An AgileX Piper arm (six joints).
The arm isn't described. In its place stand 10 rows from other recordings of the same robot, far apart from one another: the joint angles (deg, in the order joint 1, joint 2, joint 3, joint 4, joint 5, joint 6), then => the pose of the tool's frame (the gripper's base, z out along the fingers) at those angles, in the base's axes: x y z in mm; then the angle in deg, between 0 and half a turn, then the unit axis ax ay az.
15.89, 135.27, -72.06, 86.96, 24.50, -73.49 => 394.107, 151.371, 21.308, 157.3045, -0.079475, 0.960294, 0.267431
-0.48, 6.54, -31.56, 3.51, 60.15, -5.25 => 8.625, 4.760, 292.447, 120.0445, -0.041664, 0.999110, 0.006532
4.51, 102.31, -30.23, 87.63, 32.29, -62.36 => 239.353, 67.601, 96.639, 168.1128, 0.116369, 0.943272, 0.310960
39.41, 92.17, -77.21, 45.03, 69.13, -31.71 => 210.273, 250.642, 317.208, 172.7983, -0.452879, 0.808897, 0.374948
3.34, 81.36, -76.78, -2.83, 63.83, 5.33 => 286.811, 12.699, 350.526, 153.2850, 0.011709, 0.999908, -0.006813
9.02, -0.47, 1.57, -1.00, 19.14, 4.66 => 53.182, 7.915, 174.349, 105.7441, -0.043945, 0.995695, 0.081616
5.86, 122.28, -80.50, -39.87, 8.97, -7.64 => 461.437, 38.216, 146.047, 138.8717, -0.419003, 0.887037, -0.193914
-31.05, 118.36, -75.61, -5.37, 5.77, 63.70 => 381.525, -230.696, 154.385, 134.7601, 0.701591, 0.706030, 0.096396
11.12, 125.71, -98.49, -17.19, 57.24, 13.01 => 450.388, 65.477, 168.976, 166.6206, -0.053103, 0.992353, -0.111427
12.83, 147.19, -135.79, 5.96, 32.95, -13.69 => 564.679, 133.874, 180.008, 129.3864, -0.199595, 0.978828, 0.045365
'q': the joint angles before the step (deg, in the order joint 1, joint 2, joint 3, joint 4, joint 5, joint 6). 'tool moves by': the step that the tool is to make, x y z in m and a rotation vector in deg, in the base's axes. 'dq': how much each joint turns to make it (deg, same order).
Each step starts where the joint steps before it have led.
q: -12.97, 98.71, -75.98, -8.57, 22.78, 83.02
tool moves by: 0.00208, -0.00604, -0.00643, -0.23, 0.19, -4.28
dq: 0.00, 1.10, 0.00, -9.07, 0.00, 11.02
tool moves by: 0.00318, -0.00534, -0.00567, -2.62, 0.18, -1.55
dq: 0.00, 1.16, 0.00, -8.57, -0.59, 7.18
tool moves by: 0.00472, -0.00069, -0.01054, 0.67, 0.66, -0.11
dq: 0.00, 1.60, 0.00, -0.22, -0.76, 0.79
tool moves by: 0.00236, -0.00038, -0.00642, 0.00, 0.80, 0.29
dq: 0.00, 0.93, 0.00, 0.01, -0.22, -0.31
